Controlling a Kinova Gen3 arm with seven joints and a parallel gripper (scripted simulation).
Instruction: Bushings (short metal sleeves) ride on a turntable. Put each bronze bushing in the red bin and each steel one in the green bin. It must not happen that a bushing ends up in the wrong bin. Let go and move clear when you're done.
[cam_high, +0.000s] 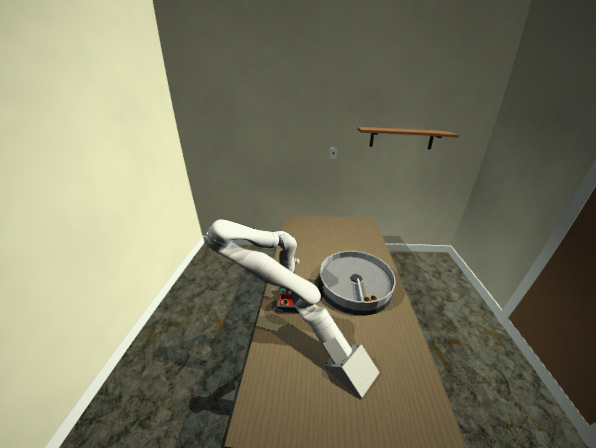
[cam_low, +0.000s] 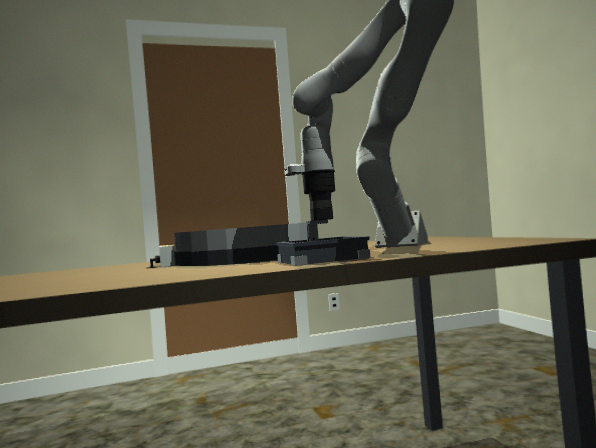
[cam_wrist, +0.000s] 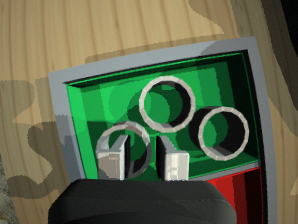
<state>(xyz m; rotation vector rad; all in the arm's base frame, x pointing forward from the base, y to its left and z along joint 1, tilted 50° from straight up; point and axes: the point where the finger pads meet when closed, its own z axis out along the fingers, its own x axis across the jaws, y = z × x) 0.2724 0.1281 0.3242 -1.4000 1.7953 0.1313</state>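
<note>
My gripper is now 30 mm above the bin tray, 20 mm to the left of it and 20 mm past it. The rest, counted from my hand: grey turntable 360 mm to the right, 150 mm ahead.
</note>
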